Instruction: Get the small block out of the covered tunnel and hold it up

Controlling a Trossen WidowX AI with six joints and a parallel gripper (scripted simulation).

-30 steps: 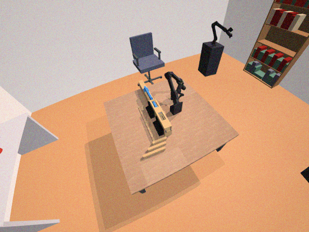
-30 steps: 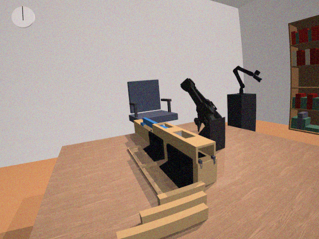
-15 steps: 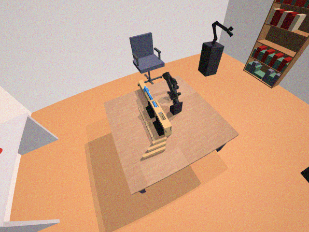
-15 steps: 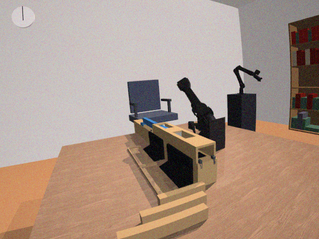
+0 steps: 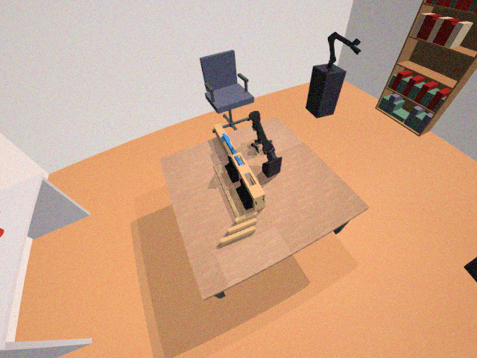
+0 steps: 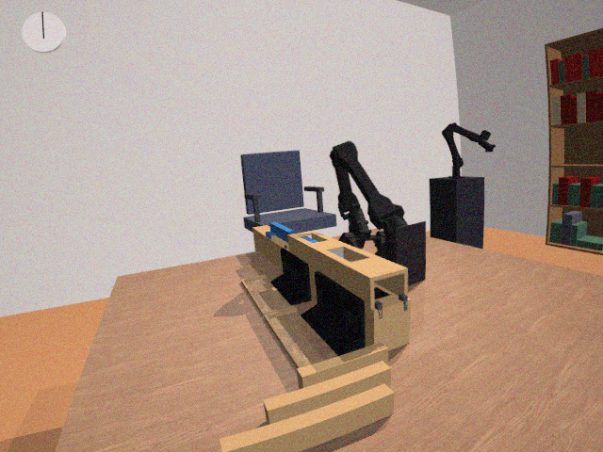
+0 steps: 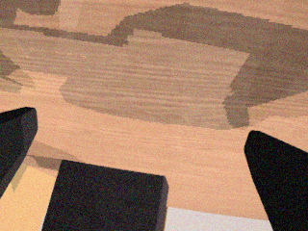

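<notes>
Right now the tan covered tunnel is 300 mm ahead of my gripper tip, 60 mm above it and 40 mm to the left of it. The rest, counted from my gripper tip: small red block 260 mm ahead, 220 mm to the left, 100 mm above.
</notes>
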